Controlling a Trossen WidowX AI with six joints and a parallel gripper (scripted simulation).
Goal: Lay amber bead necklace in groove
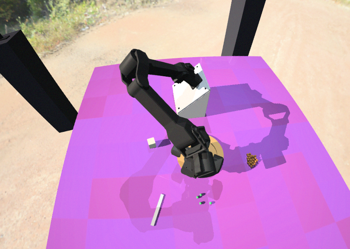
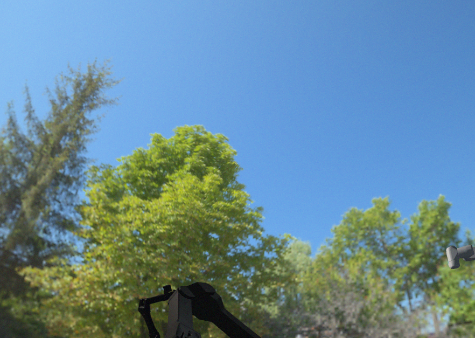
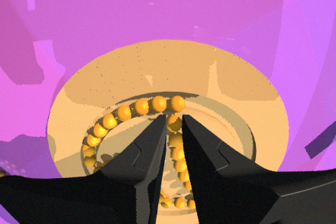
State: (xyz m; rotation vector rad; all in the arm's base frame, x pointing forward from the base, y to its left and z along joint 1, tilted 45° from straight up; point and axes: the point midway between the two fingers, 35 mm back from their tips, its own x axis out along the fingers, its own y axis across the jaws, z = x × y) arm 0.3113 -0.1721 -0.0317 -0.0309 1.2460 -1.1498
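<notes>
My gripper tip is 40 mm past the round tan bead board, 40 mm to the right of it and 10 mm above it. From my gripper tip the other things lie so: small cream cube 140 mm behind, 150 mm to the right; then white bar 130 mm ahead, 190 mm to the right, 10 mm below.
</notes>
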